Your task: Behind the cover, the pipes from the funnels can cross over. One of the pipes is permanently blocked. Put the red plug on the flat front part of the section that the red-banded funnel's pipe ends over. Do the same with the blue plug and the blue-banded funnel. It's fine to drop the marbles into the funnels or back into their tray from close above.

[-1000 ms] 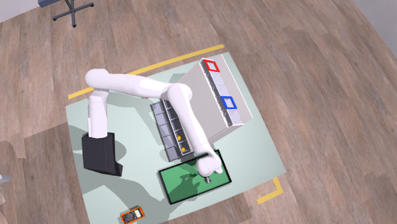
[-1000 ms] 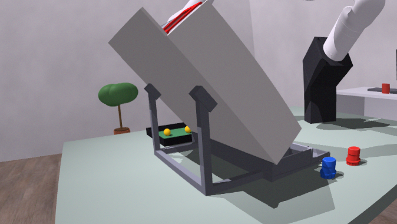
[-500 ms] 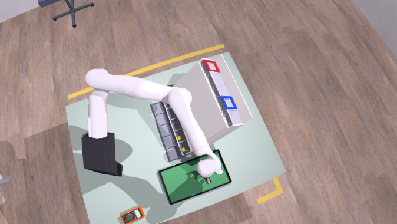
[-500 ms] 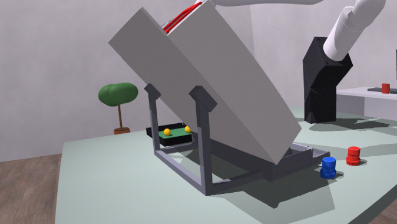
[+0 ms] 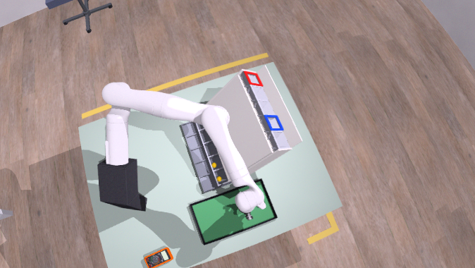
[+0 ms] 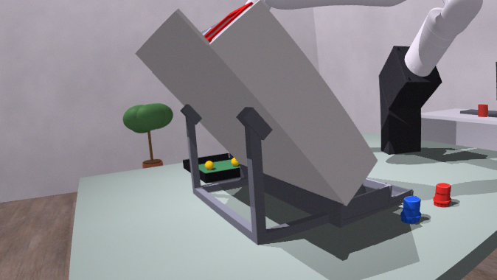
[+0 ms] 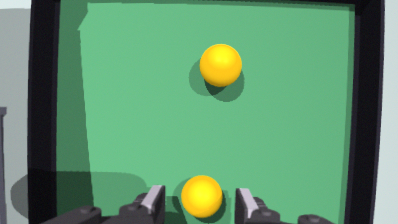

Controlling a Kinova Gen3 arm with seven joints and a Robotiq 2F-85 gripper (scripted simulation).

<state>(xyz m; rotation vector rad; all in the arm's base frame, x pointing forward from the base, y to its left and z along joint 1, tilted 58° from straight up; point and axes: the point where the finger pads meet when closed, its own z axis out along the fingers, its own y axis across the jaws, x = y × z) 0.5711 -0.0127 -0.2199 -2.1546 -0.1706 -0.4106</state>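
The green tray lies 50 mm behind my hand, 10 mm to the right of it and 30 mm below it. Round my hand: slanted grey cover: 30 mm behind, 340 mm to the left, 170 mm above; then orange multimeter: 430 mm behind, 220 mm to the right, 30 mm below.
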